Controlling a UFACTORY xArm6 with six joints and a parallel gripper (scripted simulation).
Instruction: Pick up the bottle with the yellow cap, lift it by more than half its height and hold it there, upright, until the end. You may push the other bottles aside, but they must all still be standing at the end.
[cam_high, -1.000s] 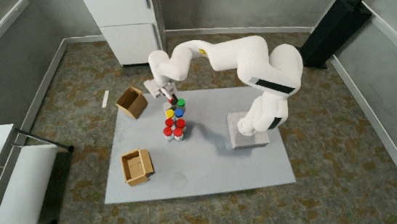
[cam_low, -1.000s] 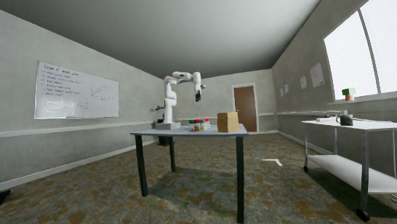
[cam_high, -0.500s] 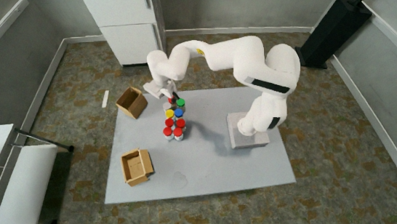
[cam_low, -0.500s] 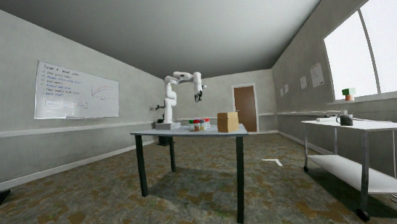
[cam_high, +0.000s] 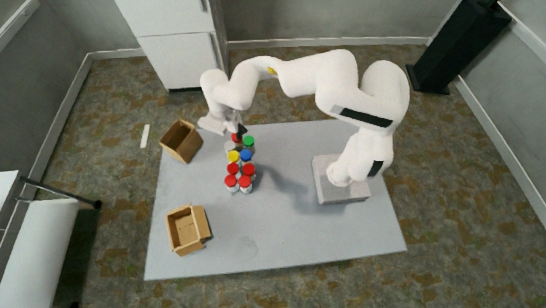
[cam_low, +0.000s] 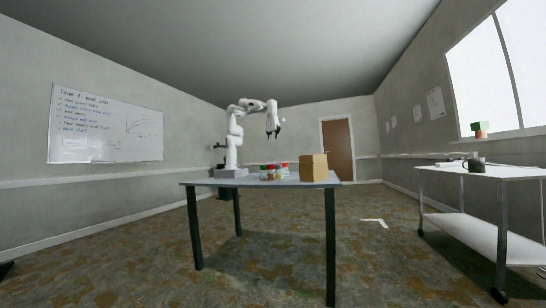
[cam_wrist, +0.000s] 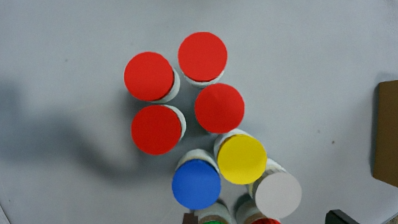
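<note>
Right now the red-capped bottle is 24 cm below my hand, 7 cm to the left of it and 1 cm ahead of it. The rest, counted from my hand: green-capped bottle (24 cm below, 8 cm to the right, 4 cm behind).
</note>
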